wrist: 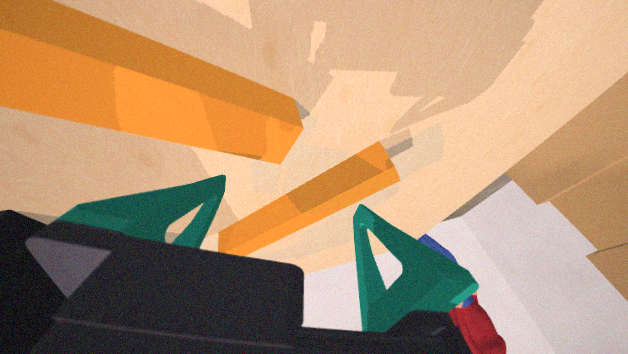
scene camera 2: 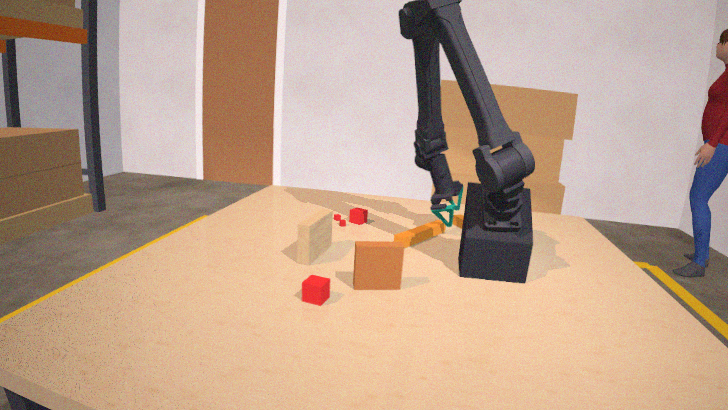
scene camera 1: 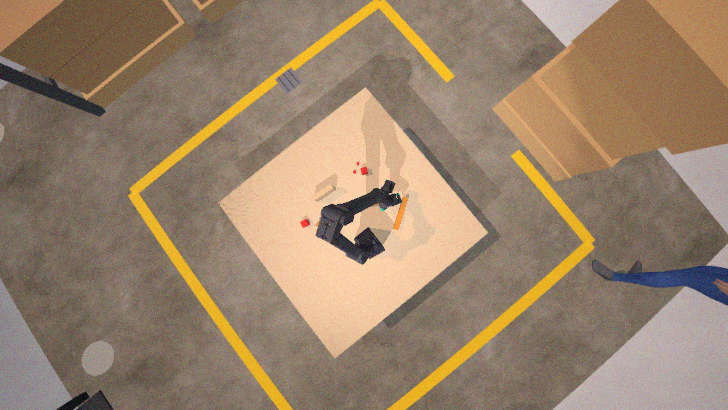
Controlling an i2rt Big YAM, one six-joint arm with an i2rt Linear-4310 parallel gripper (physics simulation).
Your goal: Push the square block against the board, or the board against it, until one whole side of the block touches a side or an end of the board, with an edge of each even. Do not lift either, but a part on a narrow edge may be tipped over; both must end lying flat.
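Places are measured from the arm's base along level axes (x left, y back, z up), in millimetres.
Pixels of known places: gripper, fingertip midpoint: (wrist: 294,197) (scene camera 2: 453,218) (scene camera 1: 393,204); arm's base, link origin: (scene camera 2: 500,208) (scene camera 1: 369,244).
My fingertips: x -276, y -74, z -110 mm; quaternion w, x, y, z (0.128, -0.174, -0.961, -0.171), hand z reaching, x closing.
For each thing: its top centre in the pictures, then the offset to it from my fingertips.
- orange-brown piece, top centre: (scene camera 2: 379,243) dz +52, dx +425, dy -191 mm
- pale wooden piece, top centre: (scene camera 2: 316,216) (scene camera 1: 322,192) dz +52, dx +282, dy -357 mm
- second orange bar, top centre: (scene camera 2: 422,228) dz -13, dx +87, dy -97 mm
The square block, an orange-brown piece (scene camera 2: 378,265), stands upright on a narrow edge in scene camera 2; the arm hides most of it in scene camera 1. The board, a pale wooden piece (scene camera 1: 325,192) (scene camera 2: 314,238), stands on a long narrow edge, apart from the block. Neither shows in the wrist view. My gripper (scene camera 1: 390,202) (scene camera 2: 454,216) (wrist: 294,197) is open and empty, its green fingers low over the table by two orange bars, away from block and board.
One orange bar (scene camera 1: 400,213) (scene camera 2: 459,221) (wrist: 320,195) and a second orange bar (scene camera 2: 420,234) (wrist: 150,110) lie near the gripper. A red cube (scene camera 1: 304,223) (scene camera 2: 315,290) lies near the block, another red cube (scene camera 1: 364,170) (scene camera 2: 358,215) beyond the board with two tiny ones. The arm's base (scene camera 2: 494,254) stands right.
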